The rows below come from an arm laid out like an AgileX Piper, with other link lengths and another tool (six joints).
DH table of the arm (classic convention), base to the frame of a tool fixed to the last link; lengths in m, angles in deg. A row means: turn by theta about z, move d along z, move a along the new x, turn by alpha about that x. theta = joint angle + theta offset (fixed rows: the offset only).
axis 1: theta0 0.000, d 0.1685, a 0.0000, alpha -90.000
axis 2: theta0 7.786, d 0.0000, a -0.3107, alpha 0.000
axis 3: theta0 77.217, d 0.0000, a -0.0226, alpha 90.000
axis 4: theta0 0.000, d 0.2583, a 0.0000, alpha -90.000
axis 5: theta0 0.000, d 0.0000, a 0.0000, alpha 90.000
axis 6: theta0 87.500, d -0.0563, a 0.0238, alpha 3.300
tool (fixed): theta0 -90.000, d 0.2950, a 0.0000, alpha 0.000
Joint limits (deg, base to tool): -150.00..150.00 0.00..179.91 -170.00..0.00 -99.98..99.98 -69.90..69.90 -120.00..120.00
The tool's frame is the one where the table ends.
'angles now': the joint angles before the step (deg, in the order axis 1, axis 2, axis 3, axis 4, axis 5, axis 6). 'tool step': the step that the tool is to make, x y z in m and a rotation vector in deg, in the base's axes. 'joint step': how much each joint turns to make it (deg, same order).
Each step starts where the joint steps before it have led.
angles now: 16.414 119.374 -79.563 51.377 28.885 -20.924
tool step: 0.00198 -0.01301 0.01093 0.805 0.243 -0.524
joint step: -2.022 -1.254 -0.055 -0.092 2.167 -0.062
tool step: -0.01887 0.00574 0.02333 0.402 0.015 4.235
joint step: 0.119 -3.160 0.029 -1.821 4.792 -0.029
